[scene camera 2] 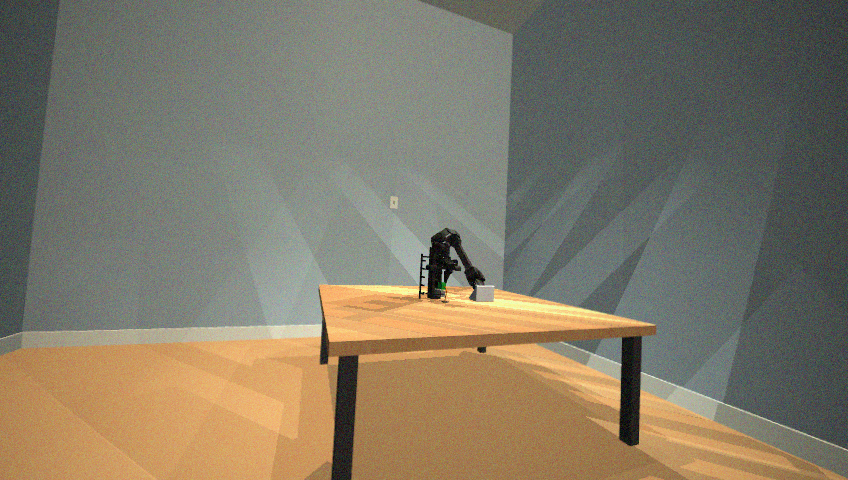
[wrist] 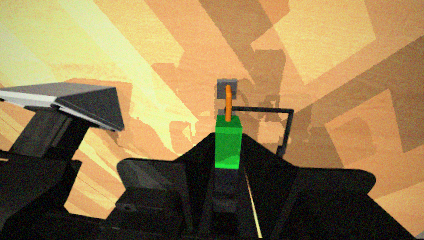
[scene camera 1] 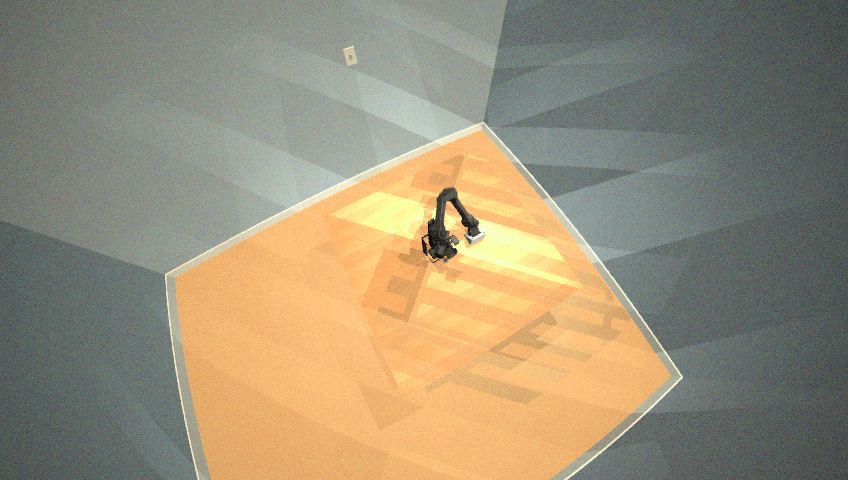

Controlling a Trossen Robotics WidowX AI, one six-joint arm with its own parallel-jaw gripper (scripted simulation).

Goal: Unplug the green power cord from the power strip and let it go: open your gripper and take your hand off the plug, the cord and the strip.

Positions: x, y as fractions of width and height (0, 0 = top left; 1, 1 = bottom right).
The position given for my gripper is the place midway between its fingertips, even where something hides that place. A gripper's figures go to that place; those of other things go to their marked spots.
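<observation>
My gripper (wrist: 0.54, 0.57), 0.12 m from the lens. Green plug (wrist: 0.54, 0.56), 0.11 m from the lens.
</observation>
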